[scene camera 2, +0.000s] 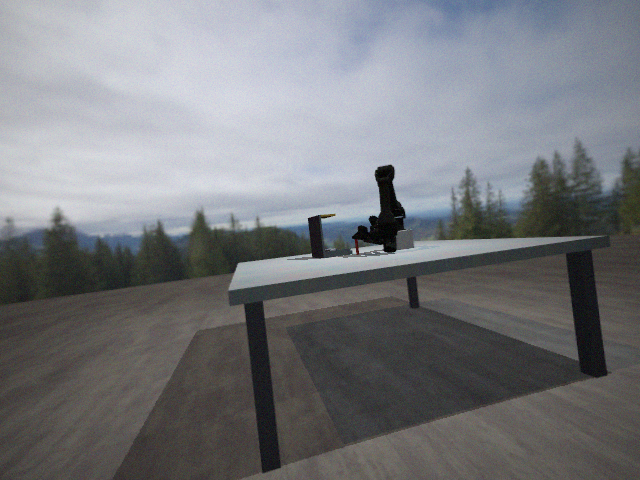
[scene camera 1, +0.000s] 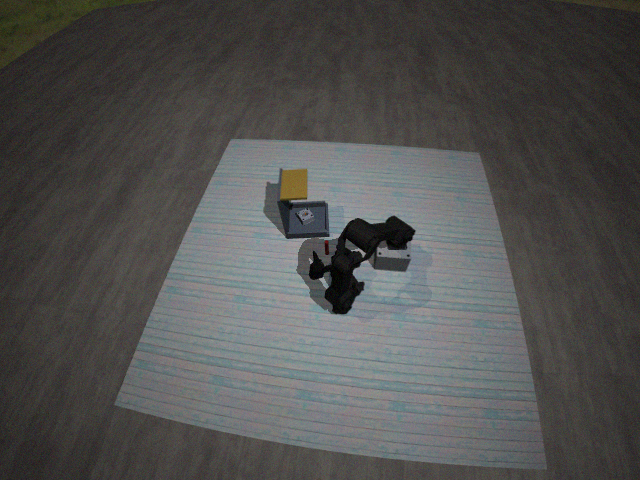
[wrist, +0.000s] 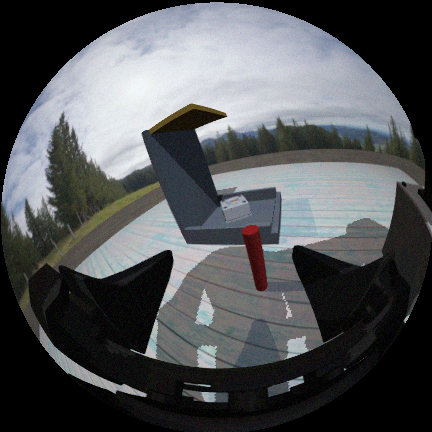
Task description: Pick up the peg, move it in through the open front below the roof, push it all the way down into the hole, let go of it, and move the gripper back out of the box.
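Places are measured from the arm's base along level axes (x ahead, y left, z up), in metres.
Where they show: gripper, fingertip midpoint: (scene camera 2: 357, 239) (scene camera 1: 325, 248) (wrist: 234, 255); arm's base, origin of the base link: (scene camera 1: 396, 241).
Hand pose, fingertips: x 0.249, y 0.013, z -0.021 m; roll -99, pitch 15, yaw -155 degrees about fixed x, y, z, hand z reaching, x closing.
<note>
Things, the pixels of their top centre, and the offset from my fingertips. "pt": a spot on its surface instead. Level surfaces: height alone.
- red peg, middle of its top: (wrist: 249, 229) (scene camera 1: 326, 241) (scene camera 2: 356, 238) dx -0.004, dy -0.027, dz +0.003 m
- box, middle of its top: (wrist: 204, 111) (scene camera 1: 302, 182) (scene camera 2: 327, 215) dx +0.075, dy -0.180, dz +0.147 m
- yellow roof, surface spot: (wrist: 185, 120) (scene camera 1: 295, 191) pt dx +0.099, dy -0.149, dz +0.137 m
- light block, middle of its top: (wrist: 232, 199) (scene camera 1: 305, 213) dx +0.083, dy -0.189, dz -0.036 m
- table, its level: dz -0.077 m
- box's low rim, surface spot: (wrist: 225, 235) pt dx +0.068, dy -0.100, dz -0.058 m
The red peg (scene camera 1: 326, 247) (scene camera 2: 357, 246) (wrist: 255, 260) stands upright on the table in front of the box. The box (scene camera 1: 316, 228) (scene camera 2: 315, 237) (wrist: 175, 185) has a grey side wall, a low-rimmed floor and a yellow roof (scene camera 1: 294, 184) (scene camera 2: 327, 215) (wrist: 185, 120). On its floor sits a light block (scene camera 1: 305, 215) (wrist: 237, 208) with the hole, turned at an angle. My gripper (scene camera 1: 327, 251) (wrist: 234, 255) is open and empty, outside the box. In the wrist view the peg shows between the fingertips, nearer the right one, with its top closer to me. Whether a finger touches it cannot be told.
The grey robot base block (scene camera 1: 392, 261) (scene camera 2: 405, 239) stands on the table (scene camera 1: 310, 387) (scene camera 2: 423, 261), right of the box and peg in both scene views. The arm (scene camera 1: 343, 276) (scene camera 2: 386, 198) folds low beside the peg. The box's low rim (wrist: 225, 235) lies beyond the peg in the wrist view.
</note>
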